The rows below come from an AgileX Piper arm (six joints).
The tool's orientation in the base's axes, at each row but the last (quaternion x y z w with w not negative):
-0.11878 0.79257 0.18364 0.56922
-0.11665 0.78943 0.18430 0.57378
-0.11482 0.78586 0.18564 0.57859
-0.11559 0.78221 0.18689 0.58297
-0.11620 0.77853 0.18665 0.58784
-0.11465 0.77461 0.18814 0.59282
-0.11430 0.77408 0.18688 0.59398
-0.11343 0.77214 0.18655 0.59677
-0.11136 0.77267 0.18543 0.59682
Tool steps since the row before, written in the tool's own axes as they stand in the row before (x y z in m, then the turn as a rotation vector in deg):
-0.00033 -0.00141 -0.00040 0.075 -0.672 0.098
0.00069 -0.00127 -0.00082 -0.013 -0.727 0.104
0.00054 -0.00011 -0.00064 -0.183 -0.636 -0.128
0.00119 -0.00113 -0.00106 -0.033 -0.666 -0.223
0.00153 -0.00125 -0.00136 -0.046 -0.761 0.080
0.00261 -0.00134 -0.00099 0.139 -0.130 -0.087
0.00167 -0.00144 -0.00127 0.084 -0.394 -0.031
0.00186 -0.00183 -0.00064 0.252 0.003 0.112
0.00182 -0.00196 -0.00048 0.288 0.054 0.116
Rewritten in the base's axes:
0.00032 -0.00145 0.00021 0.327 -0.564 -0.204
-0.00042 -0.00148 -0.00063 0.381 -0.614 -0.130
-0.00068 -0.00035 -0.00036 0.196 -0.636 0.107
-0.00082 -0.00143 -0.00105 0.082 -0.698 -0.018
-0.00112 -0.00165 -0.00133 0.387 -0.655 -0.092
-0.00104 -0.00151 -0.00249 -0.062 -0.148 -0.134
-0.00099 -0.00177 -0.00154 0.107 -0.366 -0.134
-0.00032 -0.00184 -0.00193 0.031 0.062 -0.267
-0.00013 -0.00189 -0.00195 0.005 0.112 -0.295

